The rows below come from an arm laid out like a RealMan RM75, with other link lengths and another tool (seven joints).
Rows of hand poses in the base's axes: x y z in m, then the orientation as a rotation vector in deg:
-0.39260 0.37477 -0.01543 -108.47 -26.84 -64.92
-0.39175 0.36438 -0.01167 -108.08 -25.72 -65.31
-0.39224 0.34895 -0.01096 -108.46 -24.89 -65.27
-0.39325 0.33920 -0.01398 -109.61 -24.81 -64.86
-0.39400 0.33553 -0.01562 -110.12 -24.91 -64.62
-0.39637 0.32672 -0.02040 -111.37 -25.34 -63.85
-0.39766 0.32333 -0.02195 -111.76 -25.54 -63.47
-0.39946 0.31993 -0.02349 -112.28 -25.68 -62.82
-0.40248 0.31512 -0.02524 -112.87 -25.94 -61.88
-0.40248 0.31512 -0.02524 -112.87 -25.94 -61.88
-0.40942 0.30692 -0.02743 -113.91 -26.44 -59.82
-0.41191 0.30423 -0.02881 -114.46 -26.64 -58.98
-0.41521 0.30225 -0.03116 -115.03 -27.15 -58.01
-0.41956 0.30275 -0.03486 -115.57 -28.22 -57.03
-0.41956 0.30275 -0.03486 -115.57 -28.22 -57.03
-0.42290 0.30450 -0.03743 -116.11 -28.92 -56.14
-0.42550 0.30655 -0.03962 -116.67 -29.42 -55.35
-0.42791 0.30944 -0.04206 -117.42 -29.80 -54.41
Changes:
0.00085 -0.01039 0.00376 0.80 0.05 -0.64
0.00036 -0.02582 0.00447 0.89 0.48 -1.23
-0.00065 -0.03557 0.00145 0.05 1.07 -1.55
-0.00140 -0.03924 -0.00019 -0.38 1.32 -1.60
-0.00377 -0.04805 -0.00497 -1.50 1.99 -1.51
-0.00506 -0.05144 -0.00652 -1.87 2.26 -1.38
-0.00686 -0.05484 -0.00806 -2.28 2.77 -1.20
-0.00988 -0.05965 -0.00981 -2.78 3.44 -0.85
-0.00988 -0.05965 -0.00981 -2.78 3.44 -0.85
-0.01682 -0.06785 -0.01200 -3.64 4.89 -0.02
-0.01931 -0.07054 -0.01338 -4.11 5.50 0.26
-0.02261 -0.07252 -0.01573 -4.72 6.09 0.76
-0.02696 -0.07202 -0.01943 -5.59 6.47 1.56
-0.02696 -0.07202 -0.01943 -5.59 6.47 1.56
-0.03030 -0.07027 -0.02200 -6.29 6.92 2.12
-0.03290 -0.06822 -0.02419 -6.92 7.39 2.52
-0.03531 -0.06533 -0.02663 -7.65 8.03 2.83

